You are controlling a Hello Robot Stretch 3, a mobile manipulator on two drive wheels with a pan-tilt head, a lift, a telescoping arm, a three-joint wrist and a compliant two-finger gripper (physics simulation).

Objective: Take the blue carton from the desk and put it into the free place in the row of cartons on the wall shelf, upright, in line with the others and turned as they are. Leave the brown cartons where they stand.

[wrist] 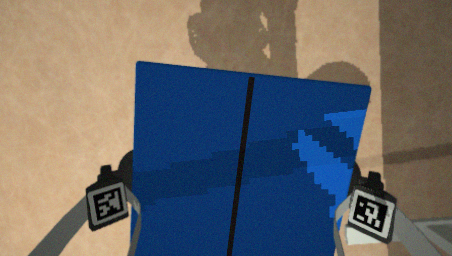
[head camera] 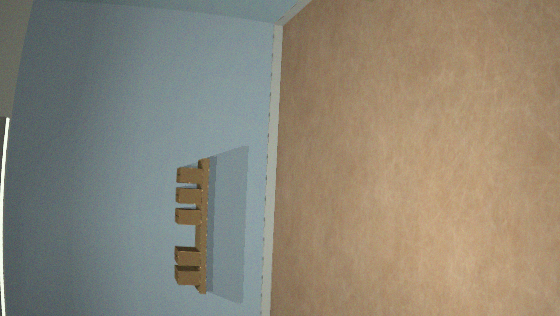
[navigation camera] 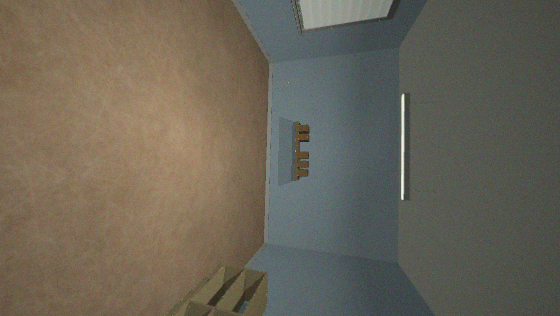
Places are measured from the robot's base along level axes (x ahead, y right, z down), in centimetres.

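Pixels of known places: gripper, fingertip midpoint: (wrist: 235, 171).
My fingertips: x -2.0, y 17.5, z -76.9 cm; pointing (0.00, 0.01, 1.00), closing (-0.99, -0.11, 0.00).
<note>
Behind a point stands the place of what it marks.
My gripper (wrist: 235, 171) {y 17.5, x -2.0, z -76.9 cm} is shut on the blue carton (wrist: 190, 110) {y 22.8, x -0.1, z -82.1 cm}, a finger at each side; a dark stripe runs along the carton's near face. Floor shows beyond it in the wrist view. Neither gripper nor blue carton shows in the head or navigation views. The wall shelf (head camera: 201, 232) {y -41.7, x 331.8, z -69.3 cm} (navigation camera: 298, 146) {y -46.8, x 338.7, z -70.0 cm} hangs on the blue wall, sideways in both rotated pictures. Brown cartons stand upright on it: three, including one brown carton (head camera: 189, 216) {y -29.5, x 332.5, z -79.3 cm} (navigation camera: 303, 155) {y -29.5, x 332.5, z -80.7 cm}, then a wide gap, then two, including another brown carton (head camera: 188, 256) {y -61.7, x 331.6, z -79.6 cm} (navigation camera: 303, 137) {y -62.6, x 331.5, z -80.0 cm}.
The tan floor (head camera: 425, 150) {y 19.0, x 157.1, z -0.1 cm} (navigation camera: 125, 150) {y -12.8, x 87.5, z -0.1 cm} (wrist: 60, 100) {y 28.5, x 72.9, z -0.1 cm} meets the wall below the shelf. An open shelving unit (navigation camera: 259, 290) {y 117.9, x 179.0, z -61.0 cm} stands at the bottom of the navigation view. A white-panelled frame (navigation camera: 345, 12) {y -222.9, x 252.7, z -144.6 cm} is on the side wall. A pale piece (wrist: 365, 236) shows behind the right finger.
</note>
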